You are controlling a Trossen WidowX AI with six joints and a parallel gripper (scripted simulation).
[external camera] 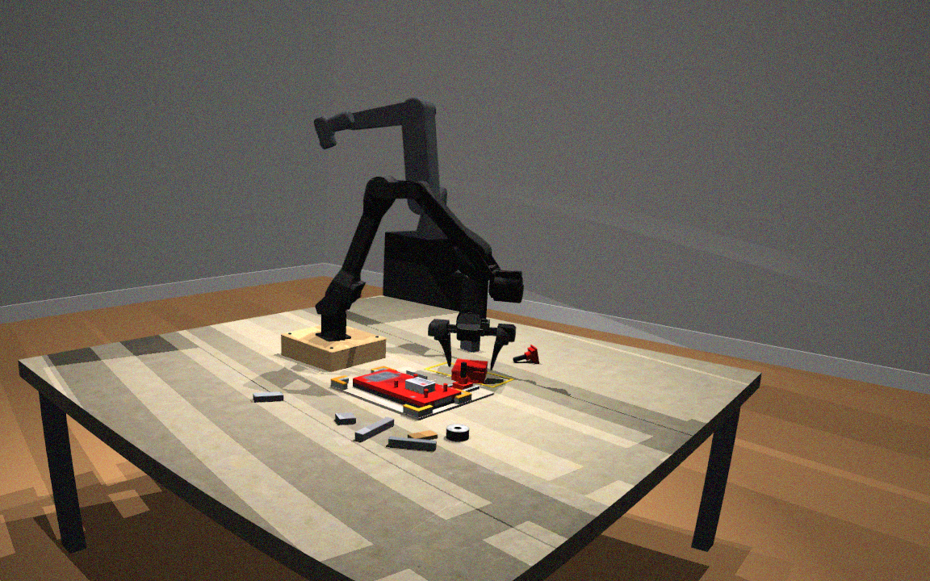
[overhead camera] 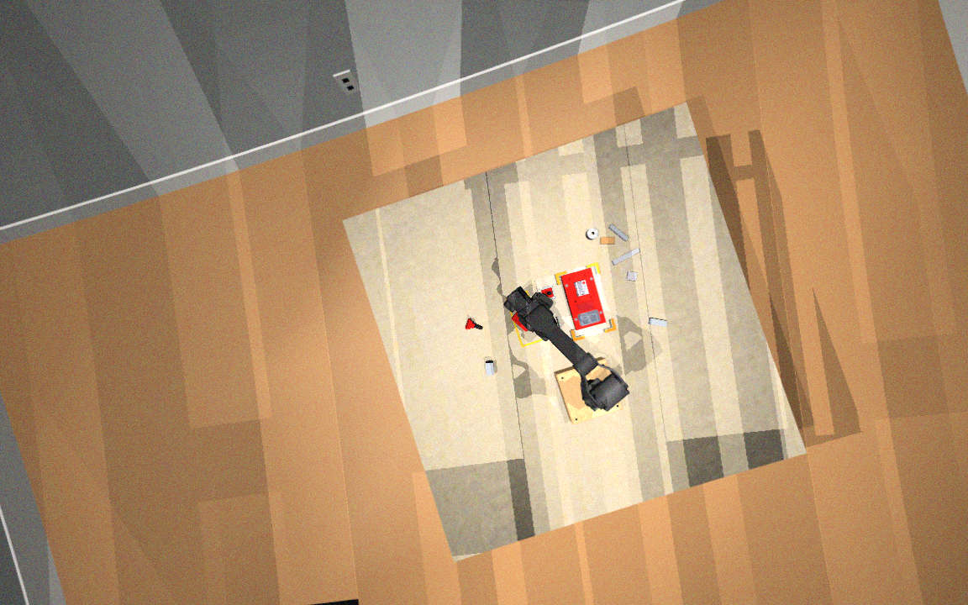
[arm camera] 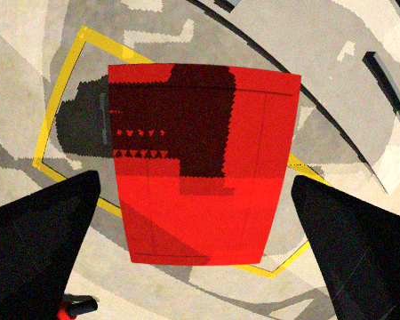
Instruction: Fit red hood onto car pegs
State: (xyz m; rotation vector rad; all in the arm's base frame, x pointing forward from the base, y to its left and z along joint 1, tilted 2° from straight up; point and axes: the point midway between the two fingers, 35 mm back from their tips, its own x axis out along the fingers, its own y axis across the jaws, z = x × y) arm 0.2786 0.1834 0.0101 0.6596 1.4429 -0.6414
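Now: the red hood right at my gripper tip. From my gripper tip the other things lie so: wheel: 260 mm to the right, 260 mm ahead, 10 mm below; grey engine block: 190 mm to the right, 70 mm ahead, 10 mm above; wooden chip: 320 mm to the right, 230 mm ahead, 20 mm below.
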